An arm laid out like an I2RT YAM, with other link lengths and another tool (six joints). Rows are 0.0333 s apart.
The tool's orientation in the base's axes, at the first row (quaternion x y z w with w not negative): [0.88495, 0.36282, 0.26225, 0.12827]
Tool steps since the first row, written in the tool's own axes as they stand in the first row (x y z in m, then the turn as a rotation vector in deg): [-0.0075, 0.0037, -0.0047, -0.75, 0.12, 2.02]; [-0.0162, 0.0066, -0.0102, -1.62, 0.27, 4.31]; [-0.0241, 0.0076, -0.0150, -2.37, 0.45, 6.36]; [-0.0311, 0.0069, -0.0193, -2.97, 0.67, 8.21]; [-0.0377, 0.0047, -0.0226, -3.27, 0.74, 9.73]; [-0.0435, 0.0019, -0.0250, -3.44, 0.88, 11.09]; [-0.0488, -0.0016, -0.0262, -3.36, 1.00, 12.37]
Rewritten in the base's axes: [-0.0050, -0.0078, 0.0027, 0.75, -0.69, -1.90]; [-0.0116, -0.0158, 0.0052, 1.59, -1.50, -4.06]; [-0.0184, -0.0219, 0.0067, 2.38, -2.23, -5.97]; [-0.0254, -0.0262, 0.0073, 3.18, -2.88, -7.63]; [-0.0325, -0.0292, 0.0067, 3.89, -3.20, -8.98]; [-0.0389, -0.0313, 0.0054, 4.62, -3.47, -10.11]; [-0.0448, -0.0325, 0.0030, 5.45, -3.54, -11.09]
